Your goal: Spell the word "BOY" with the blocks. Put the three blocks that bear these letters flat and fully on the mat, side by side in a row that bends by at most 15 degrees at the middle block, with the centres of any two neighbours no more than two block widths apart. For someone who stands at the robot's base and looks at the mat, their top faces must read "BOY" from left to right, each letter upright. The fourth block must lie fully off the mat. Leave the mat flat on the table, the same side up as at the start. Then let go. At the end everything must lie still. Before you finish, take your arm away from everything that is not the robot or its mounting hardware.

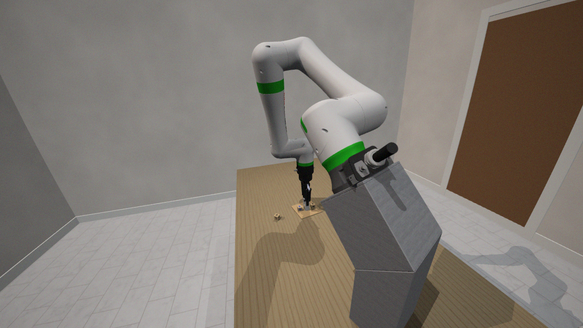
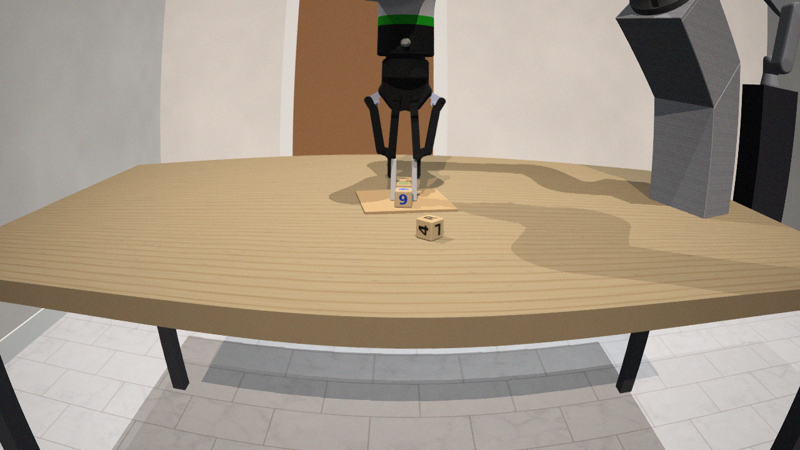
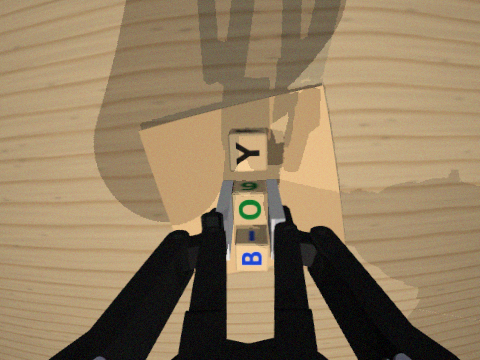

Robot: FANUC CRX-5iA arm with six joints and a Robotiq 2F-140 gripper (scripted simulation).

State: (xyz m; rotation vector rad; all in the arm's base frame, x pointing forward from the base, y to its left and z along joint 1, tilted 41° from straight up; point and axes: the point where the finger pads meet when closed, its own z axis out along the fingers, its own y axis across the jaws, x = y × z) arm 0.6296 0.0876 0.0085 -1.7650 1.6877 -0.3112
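Now: hand 4 cm above the tan mat. Also, from my hand: block (4 cm to the left, 2 cm below, 1 cm behind).
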